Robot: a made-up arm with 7 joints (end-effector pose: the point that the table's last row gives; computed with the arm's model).
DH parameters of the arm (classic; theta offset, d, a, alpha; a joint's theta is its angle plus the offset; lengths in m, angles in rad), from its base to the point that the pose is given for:
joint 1: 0 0.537 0 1.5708
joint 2: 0 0.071 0 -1.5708
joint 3: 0 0.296 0.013 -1.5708
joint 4: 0 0.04 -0.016 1.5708
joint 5: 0 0.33 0 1.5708
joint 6: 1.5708 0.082 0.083 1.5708
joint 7: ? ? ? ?
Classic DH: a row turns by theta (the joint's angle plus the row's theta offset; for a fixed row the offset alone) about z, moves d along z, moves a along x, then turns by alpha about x.
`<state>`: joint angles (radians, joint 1 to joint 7).
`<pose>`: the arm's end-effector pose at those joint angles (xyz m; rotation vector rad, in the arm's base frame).
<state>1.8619 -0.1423 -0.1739 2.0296 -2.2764 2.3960 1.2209</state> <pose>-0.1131 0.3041 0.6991 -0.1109 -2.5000 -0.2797</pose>
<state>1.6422 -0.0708 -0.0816 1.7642 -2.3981 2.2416 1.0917</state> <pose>-0.0764 0.3223 0.7736 0.0345 -2.5091 -0.9841</pose>
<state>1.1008 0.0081 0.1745 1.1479 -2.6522 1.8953 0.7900</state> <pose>0.0067 0.3023 0.9477 -0.1785 1.8451 2.0732</pose>
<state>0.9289 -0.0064 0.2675 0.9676 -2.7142 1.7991 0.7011</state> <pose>0.0269 0.2869 0.9928 -0.1583 1.4661 2.0360</pose>
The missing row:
joint 7: 0 0.011 0 0
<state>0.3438 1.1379 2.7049 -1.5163 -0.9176 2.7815 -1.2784</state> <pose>-0.0239 -0.2164 0.8191 -0.6606 1.9095 -1.3966</pose>
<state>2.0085 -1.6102 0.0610 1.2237 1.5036 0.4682 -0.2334</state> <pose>-0.1169 0.3408 0.1044 -2.2613 -1.1217 1.6555</pose>
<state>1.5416 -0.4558 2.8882 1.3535 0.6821 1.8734 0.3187</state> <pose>-0.0837 -0.0821 1.0147 -0.2126 -0.8833 2.1408</pose>
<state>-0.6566 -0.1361 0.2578 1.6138 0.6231 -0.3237 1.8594</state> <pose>0.3576 -0.2378 0.6972 -1.2396 2.4413 1.1609</pose>
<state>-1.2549 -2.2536 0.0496 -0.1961 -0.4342 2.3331 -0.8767</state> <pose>0.0818 -0.5219 0.3074 1.3752 0.1637 0.7735</pose>
